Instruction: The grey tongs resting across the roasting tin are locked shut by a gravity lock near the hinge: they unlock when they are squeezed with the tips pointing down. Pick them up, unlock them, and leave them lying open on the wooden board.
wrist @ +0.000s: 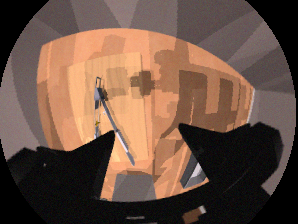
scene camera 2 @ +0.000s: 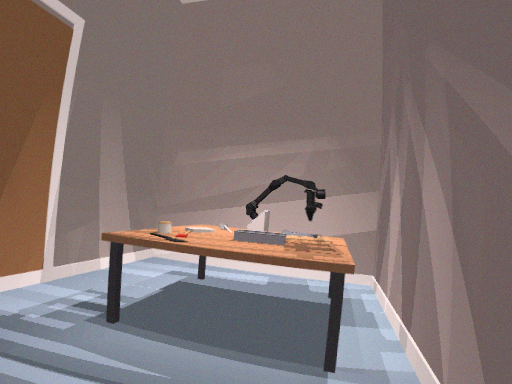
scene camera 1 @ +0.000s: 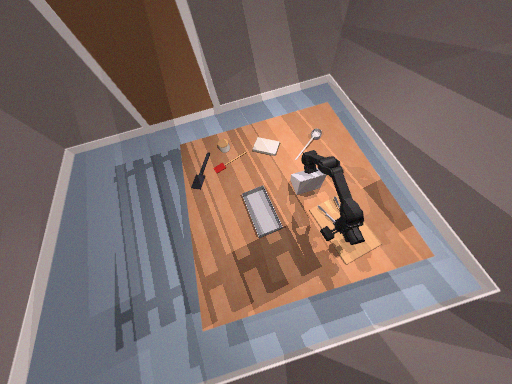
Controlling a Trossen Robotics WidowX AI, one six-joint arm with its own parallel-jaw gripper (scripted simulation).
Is the gripper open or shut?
Open.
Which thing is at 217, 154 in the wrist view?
The gripper.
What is the gripper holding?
Nothing.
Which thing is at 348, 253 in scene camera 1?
A wooden board.
